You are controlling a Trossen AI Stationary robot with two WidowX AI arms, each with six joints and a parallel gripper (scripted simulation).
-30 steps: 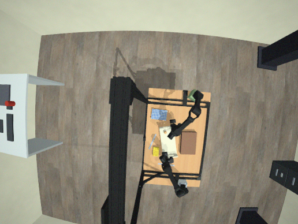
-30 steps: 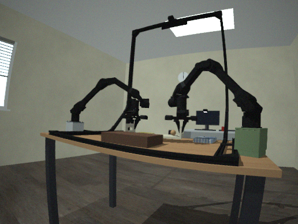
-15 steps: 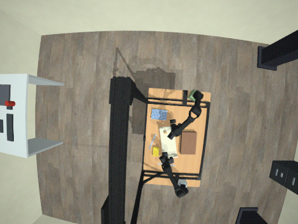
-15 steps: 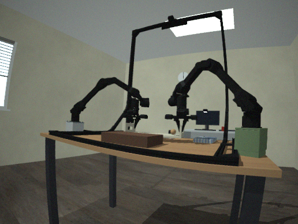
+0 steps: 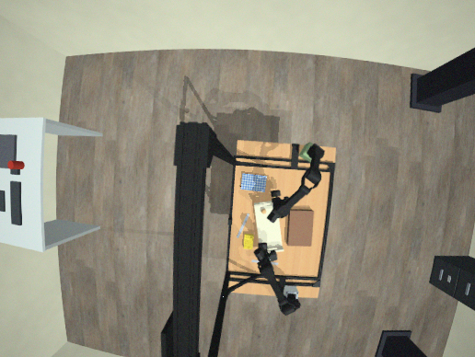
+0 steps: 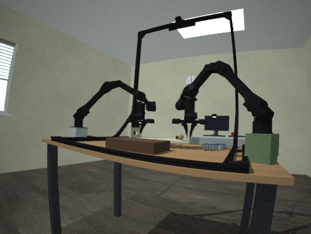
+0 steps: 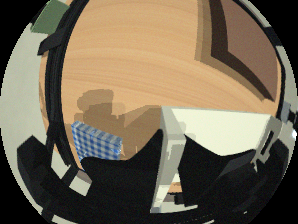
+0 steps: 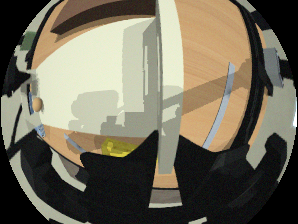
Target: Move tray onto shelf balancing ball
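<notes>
My left hand is 8 cm to the left of the orange ball, 7 cm past it and 4 cm above it. The rest, counted from my left hand: white tray 18 cm to the right, 4 cm below, 2 cm behind; then shelf 22 cm ahead, 18 cm to the right, 6 cm below.
</notes>
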